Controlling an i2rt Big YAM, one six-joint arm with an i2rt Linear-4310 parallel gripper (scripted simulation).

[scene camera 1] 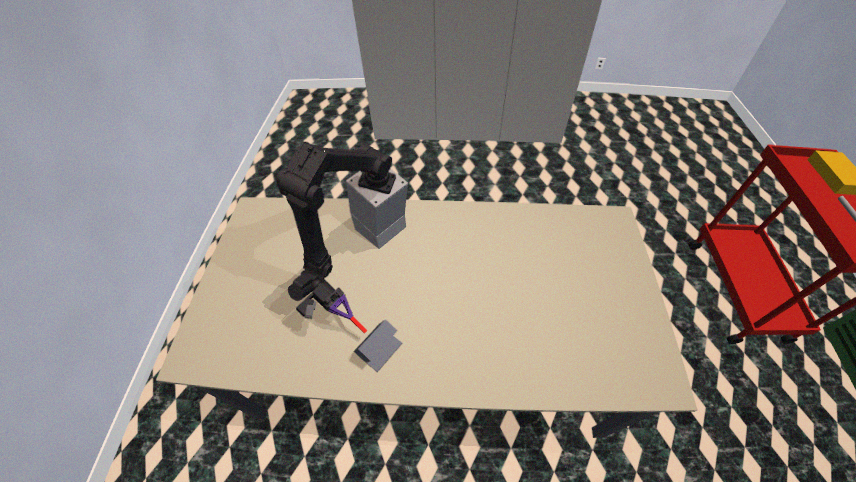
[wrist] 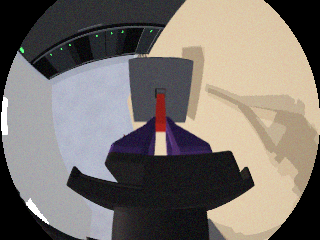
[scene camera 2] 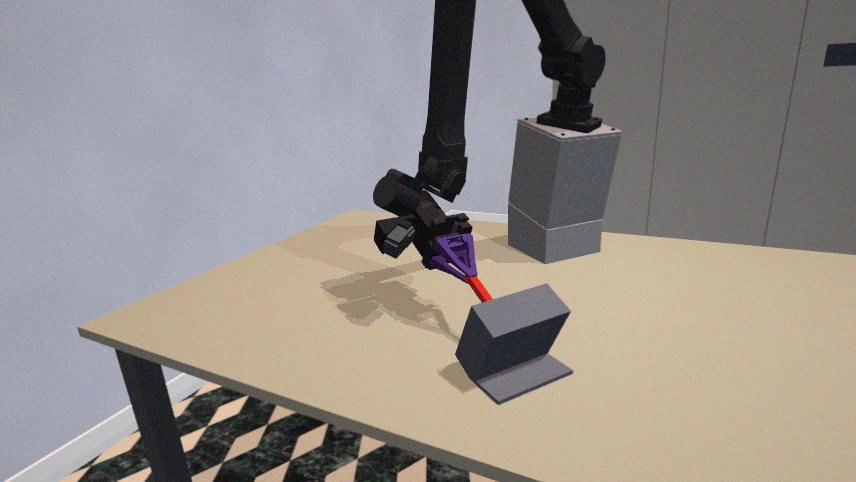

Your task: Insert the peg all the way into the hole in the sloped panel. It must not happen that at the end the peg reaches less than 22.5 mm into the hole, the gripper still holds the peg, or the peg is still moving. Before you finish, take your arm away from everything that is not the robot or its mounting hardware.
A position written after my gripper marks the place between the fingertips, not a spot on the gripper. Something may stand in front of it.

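Note:
My gripper (scene camera 2: 472, 279), (wrist: 160, 121) too.

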